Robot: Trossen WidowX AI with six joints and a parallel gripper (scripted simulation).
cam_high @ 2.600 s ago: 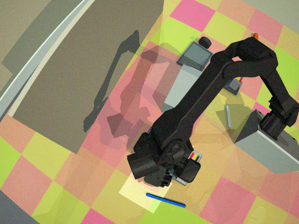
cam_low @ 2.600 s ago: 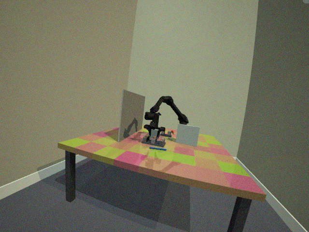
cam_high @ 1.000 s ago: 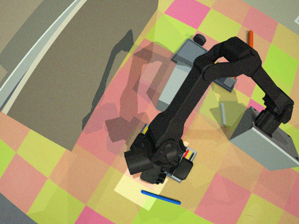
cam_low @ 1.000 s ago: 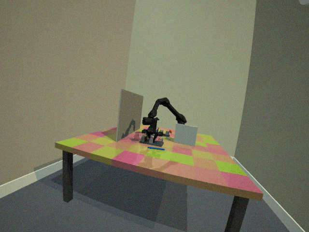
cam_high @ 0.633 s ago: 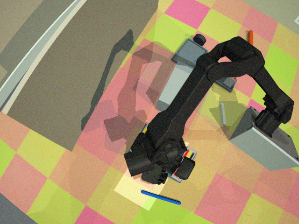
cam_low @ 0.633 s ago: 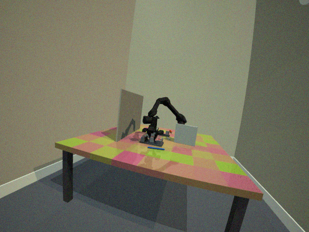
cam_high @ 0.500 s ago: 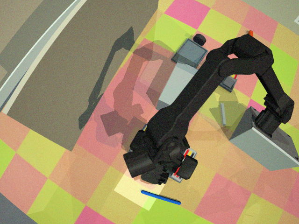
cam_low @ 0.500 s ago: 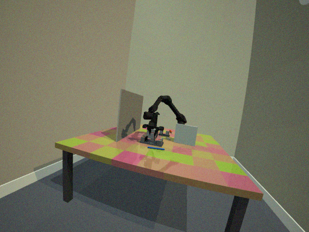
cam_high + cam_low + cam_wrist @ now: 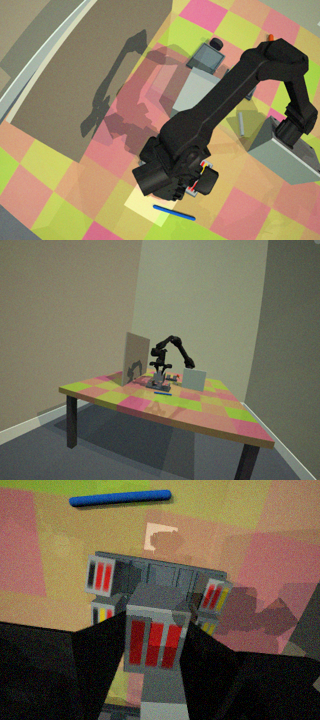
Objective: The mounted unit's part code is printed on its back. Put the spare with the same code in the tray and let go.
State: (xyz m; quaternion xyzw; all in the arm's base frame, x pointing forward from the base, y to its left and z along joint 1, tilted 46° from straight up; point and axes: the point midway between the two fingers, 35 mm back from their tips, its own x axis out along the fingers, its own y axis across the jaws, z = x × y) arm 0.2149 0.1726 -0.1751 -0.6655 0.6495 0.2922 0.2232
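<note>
Right now the grey tray is 130 mm ahead of my gripper tip, 410 mm to the right of it and 120 mm below it. Also, from my gripper tip: upright panel: 320 mm ahead, 190 mm to the right, 100 mm above; spare: 20 mm above; blue stick: 80 mm behind, 100 mm to the left, 120 mm below.
</note>
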